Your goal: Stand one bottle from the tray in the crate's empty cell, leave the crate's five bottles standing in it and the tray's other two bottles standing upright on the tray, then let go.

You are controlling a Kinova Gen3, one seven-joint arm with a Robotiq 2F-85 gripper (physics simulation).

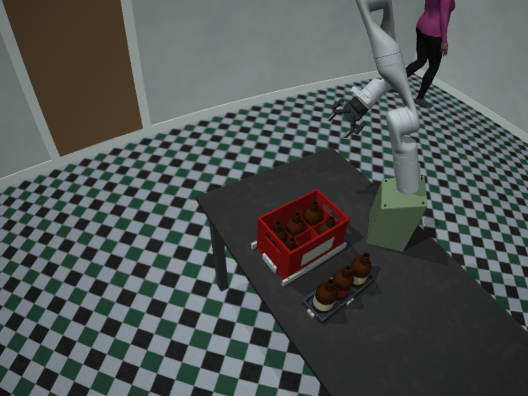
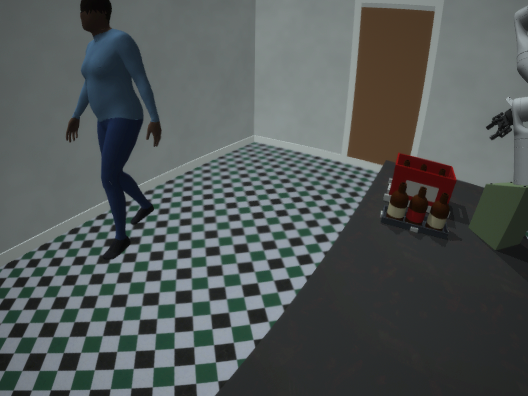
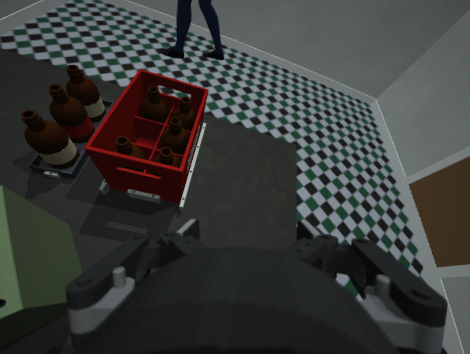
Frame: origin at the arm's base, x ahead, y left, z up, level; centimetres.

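Where they show: gripper, fingertip midpoint: (image 1: 335, 128) (image 2: 488, 133) (image 3: 247, 231); arm's base, link origin: (image 1: 408, 186) (image 2: 525, 184).
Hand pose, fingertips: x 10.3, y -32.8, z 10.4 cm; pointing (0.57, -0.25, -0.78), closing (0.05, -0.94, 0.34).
Each offset is from my fingertips to the top centre of the thing. "spot": to the spot under its first point. Level surfaces: height alone.
The red crate @[dx +28.7, dy +17.1, dz -17.7 cm] (image 1: 272, 255) (image 2: 446, 185) (image 3: 165, 188) stands upright with five brown bottles in its cells. Its empty cell @[spot: dx +33.1, dy +22.7, dz -32.0 cm] (image 3: 146, 134) is the middle one of the row nearer the tray. The dark tray @[dx +29.9, dy +41.1, dz -32.7 cm] (image 1: 336, 312) (image 2: 400, 225) (image 3: 70, 172) beside the crate holds three upright brown bottles in a row: a cream-labelled one @[dx +38.3, dy +41.1, dz -19.3 cm] (image 1: 326, 296) (image 2: 398, 204) (image 3: 86, 94) at the table-edge end, a red-labelled one @[dx +30.2, dy +40.8, dz -19.3 cm] (image 1: 343, 281) (image 2: 417, 209) (image 3: 71, 116) in the middle, and a cream-labelled one @[dx +21.4, dy +41.0, dz -19.3 cm] (image 1: 361, 268) (image 2: 438, 214) (image 3: 50, 145) at the pedestal end. My gripper (image 1: 338, 127) (image 2: 490, 132) (image 3: 247, 231) is open and empty, well above the table, away from crate and tray.
A green pedestal (image 1: 392, 225) (image 2: 497, 217) (image 3: 35, 250) carries the arm on the dark table @[dz -35.3 cm] (image 1: 425, 320) (image 2: 350, 310) (image 3: 245, 185). Pale brackets line the crate's base. A person in magenta (image 1: 435, 25) and a person in blue (image 2: 112, 80) are on the floor away from the table.
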